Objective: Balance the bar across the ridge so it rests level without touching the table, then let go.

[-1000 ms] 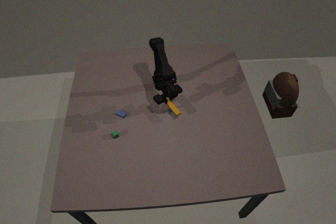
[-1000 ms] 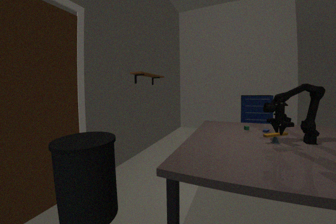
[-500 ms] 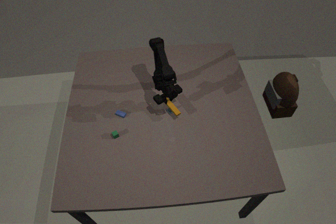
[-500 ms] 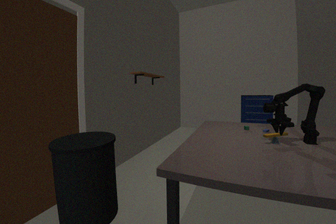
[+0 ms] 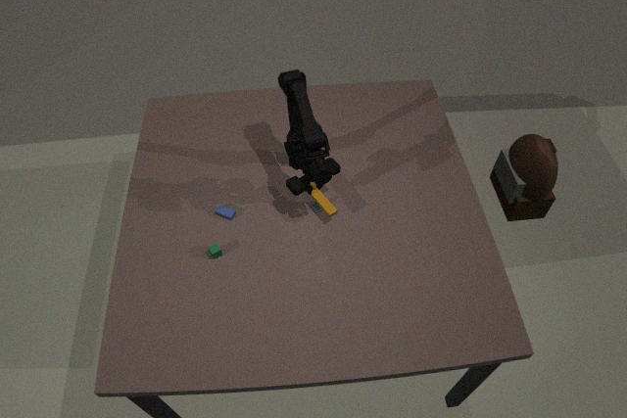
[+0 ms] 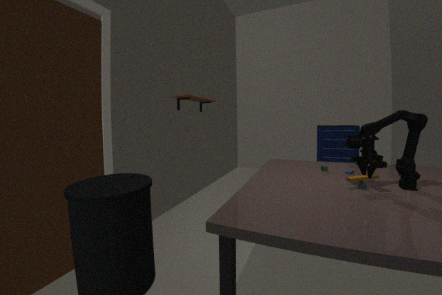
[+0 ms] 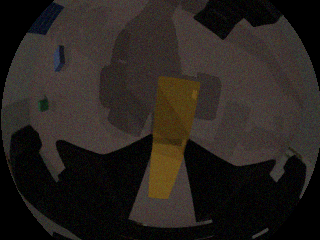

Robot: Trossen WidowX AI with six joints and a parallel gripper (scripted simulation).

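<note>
Right now my gripper tip is 2 cm short of the yellow bar and 1 cm to the right of it. From my gripper tip the other things lie so: blue flat block: 3 cm ahead, 31 cm to the right, 5 cm below; green cube: 19 cm ahead, 34 cm to the right, 4 cm below.
</note>
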